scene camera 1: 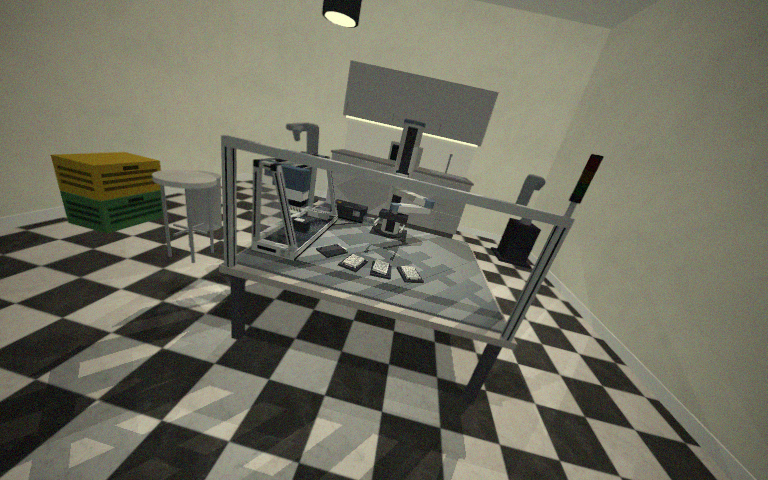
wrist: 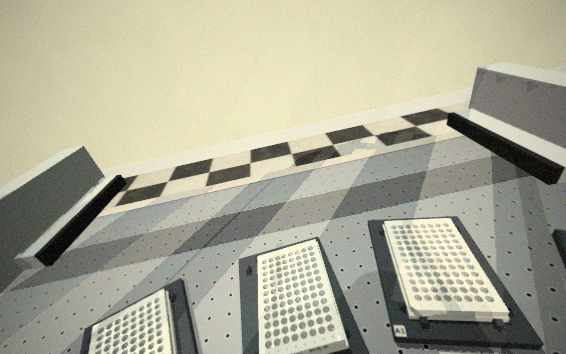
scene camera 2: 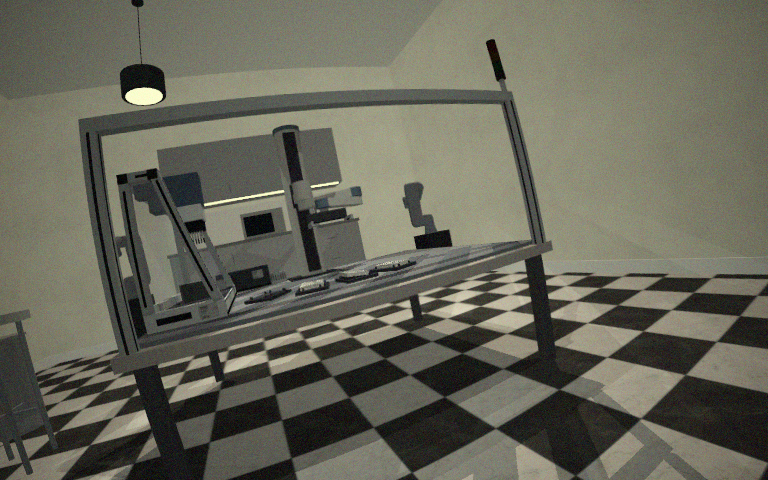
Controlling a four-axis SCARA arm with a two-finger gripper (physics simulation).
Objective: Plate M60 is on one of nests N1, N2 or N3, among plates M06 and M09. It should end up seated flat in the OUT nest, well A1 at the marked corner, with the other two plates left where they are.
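Pixels of known places: gripper, fingertip midpoint: [scene camera 1: 387,227] [wrist: 274,132] [scene camera 2: 332,219]; arm's base, origin of the base link: [scene camera 1: 388,233].
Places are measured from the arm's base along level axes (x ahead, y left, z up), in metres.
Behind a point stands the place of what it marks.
Observation:
My gripper [scene camera 1: 390,225] @(x 0.633, y 0.011, z 0.261 m) [scene camera 2: 333,219] @(x 0.633, y 0.011, z 0.261 m) [wrist: 274,132] @(x 0.633, y 0.011, z 0.261 m) is open and empty, high above the table, back from the nests. Three white well plates sit on dark nests in a row: one [scene camera 1: 352,260] @(x 0.719, y -0.146, z 0.037 m) [scene camera 2: 312,284] @(x 0.771, y -0.148, z 0.039 m) [wrist: 440,265] @(x 0.700, y -0.140, z 0.037 m) on the right in the wrist view, one [scene camera 1: 380,267] @(x 0.726, y 0.027, z 0.042 m) [scene camera 2: 357,274] @(x 0.770, y 0.024, z 0.035 m) [wrist: 295,295] @(x 0.698, y 0.027, z 0.044 m) in the middle, and one [scene camera 1: 410,273] @(x 0.699, y 0.209, z 0.038 m) [scene camera 2: 394,263] @(x 0.743, y 0.192, z 0.039 m) [wrist: 132,325] @(x 0.710, y 0.220, z 0.037 m) on the left, partly cut off. Their names are unreadable, so I cannot tell which is M60. The right plate's nest [wrist: 465,334] @(x 0.636, y -0.123, z 0.025 m) has an A1 mark. A dark nest [scene camera 1: 331,249] @(x 0.623, y -0.309, z 0.025 m) [scene camera 2: 267,294] @(x 0.599, y -0.305, z 0.025 m) without a plate stands beside them.
An aluminium-framed device [scene camera 1: 282,209] @(x 0.851, y -0.537, z 0.295 m) [scene camera 2: 184,227] @(x 0.849, y -0.524, z 0.312 m) stands at the table's left in the scene views. A dark box [scene camera 1: 351,210] @(x -0.035, y -0.362, z 0.106 m) [scene camera 2: 249,277] @(x -0.034, y -0.365, z 0.079 m) is behind it. A guard frame [scene camera 1: 396,176] @(x 1.043, y 0.019, z 0.620 m) [scene camera 2: 294,100] @(x 1.044, y -0.142, z 0.598 m) spans the table's front. The robot's column [scene camera 1: 408,148] @(x 0.076, y 0.001, z 0.705 m) [scene camera 2: 292,164] @(x 0.077, y -0.009, z 0.656 m) rises at the back.

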